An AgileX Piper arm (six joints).
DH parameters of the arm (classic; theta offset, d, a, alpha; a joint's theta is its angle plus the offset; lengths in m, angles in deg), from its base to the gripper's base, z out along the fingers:
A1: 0 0.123 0 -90
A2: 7.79 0 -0.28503 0
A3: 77.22 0 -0.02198 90
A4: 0 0.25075 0 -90
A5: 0 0 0 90
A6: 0 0.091 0 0
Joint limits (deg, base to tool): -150..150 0..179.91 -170..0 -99.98..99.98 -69.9..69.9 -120..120
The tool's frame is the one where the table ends.
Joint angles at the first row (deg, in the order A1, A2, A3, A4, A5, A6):
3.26 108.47 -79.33 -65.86 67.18 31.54
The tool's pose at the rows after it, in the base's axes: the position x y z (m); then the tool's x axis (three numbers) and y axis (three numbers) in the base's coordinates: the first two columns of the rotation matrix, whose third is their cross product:
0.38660, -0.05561, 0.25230, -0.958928, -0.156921, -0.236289, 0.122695, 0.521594, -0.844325
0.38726, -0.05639, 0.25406, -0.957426, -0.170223, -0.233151, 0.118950, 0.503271, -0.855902
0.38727, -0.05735, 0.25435, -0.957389, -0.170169, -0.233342, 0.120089, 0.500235, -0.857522
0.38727, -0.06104, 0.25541, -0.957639, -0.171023, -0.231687, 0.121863, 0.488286, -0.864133
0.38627, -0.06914, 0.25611, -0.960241, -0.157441, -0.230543, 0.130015, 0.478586, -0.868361
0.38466, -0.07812, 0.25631, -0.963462, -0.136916, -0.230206, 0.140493, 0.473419, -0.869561
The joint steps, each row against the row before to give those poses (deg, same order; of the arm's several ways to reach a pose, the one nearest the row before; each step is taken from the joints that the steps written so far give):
0.00 0.00 0.00 -1.58 0.10 0.13
0.00 0.00 0.00 -1.38 0.11 0.00
-0.12 0.00 0.00 -0.23 0.00 0.04
-0.49 0.00 0.00 -0.85 0.00 0.00
-1.16 0.00 0.00 -0.56 0.00 0.00
-1.32 0.00 0.00 -0.16 0.00 0.00

